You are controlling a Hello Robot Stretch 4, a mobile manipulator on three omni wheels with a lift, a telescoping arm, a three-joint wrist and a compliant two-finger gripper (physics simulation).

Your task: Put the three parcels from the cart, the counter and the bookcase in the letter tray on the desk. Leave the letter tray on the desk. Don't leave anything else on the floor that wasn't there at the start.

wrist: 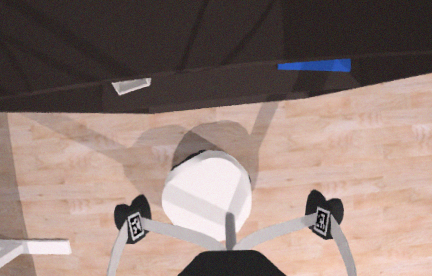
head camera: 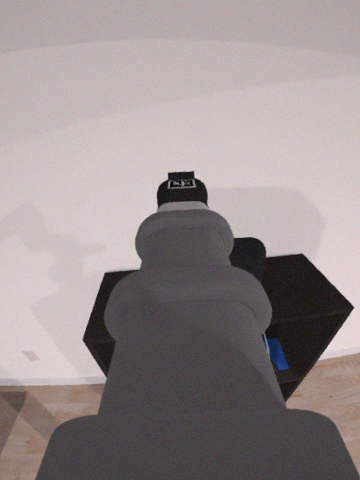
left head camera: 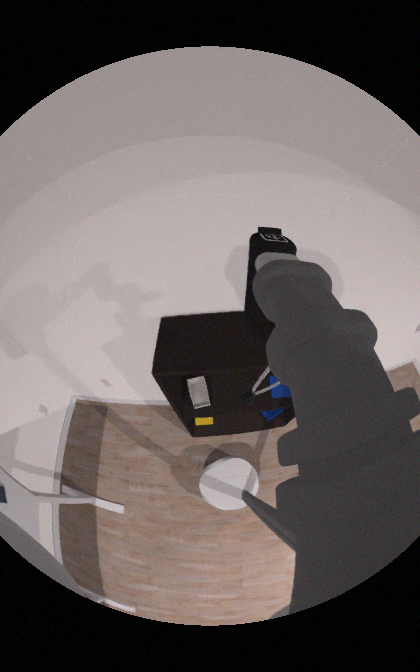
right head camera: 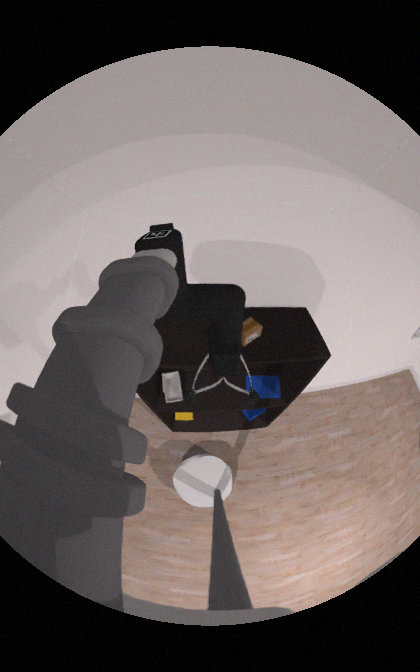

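Seen in the pictures: hand, its tool point: (wrist: pixel 227 213) (left head camera: pixel 275 397) (right head camera: pixel 221 398); robot's base, origin of its link: (wrist: pixel 209 189) (left head camera: pixel 227 482) (right head camera: pixel 203 479).
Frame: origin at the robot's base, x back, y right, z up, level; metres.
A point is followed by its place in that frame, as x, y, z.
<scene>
A small brown cardboard parcel (right head camera: pixel 251 331) @[-0.513, 0.185, 1.081] lies on top of the dark bookcase (head camera: pixel 310 285) @[-0.550, 0.418, 1.032] (left head camera: pixel 205 345) @[-0.504, -0.115, 1.032] (right head camera: pixel 295 345) @[-0.495, 0.359, 1.032] (wrist: pixel 100 40) @[-0.450, -0.037, 1.032], partly hidden behind my wrist in the right head camera view. My gripper (right head camera: pixel 223 394) @[-0.284, 0.087, 1.062] (wrist: pixel 228 220) @[-0.284, 0.087, 1.062] is open and empty, with its fingers spread wide, in front of the bookcase and apart from the parcel. In the left head camera view the arm hides much of the gripper. The parcel does not show in the wrist view. The cart, the counter, the desk and the letter tray cannot be made out.
A white round object (left head camera: pixel 229 483) @[-0.002, 0.002, 0.187] (right head camera: pixel 202 480) @[-0.002, 0.001, 0.187] (wrist: pixel 207 195) @[-0.025, 0.003, 0.187] stands on the floor before the bookcase. On its shelves are a grey-white box (left head camera: pixel 198 392) @[-0.540, -0.185, 0.564] (right head camera: pixel 172 386) @[-0.546, -0.188, 0.564], a yellow block (left head camera: pixel 204 421) @[-0.490, -0.180, 0.117] (right head camera: pixel 184 416) @[-0.494, -0.176, 0.117] and blue items (head camera: pixel 278 354) @[-0.558, 0.424, 0.560] (right head camera: pixel 263 386) @[-0.563, 0.349, 0.560] (wrist: pixel 315 65) @[-0.506, 0.344, 0.560]. A white leg (left head camera: pixel 107 505) (wrist: pixel 47 247) stands left.
</scene>
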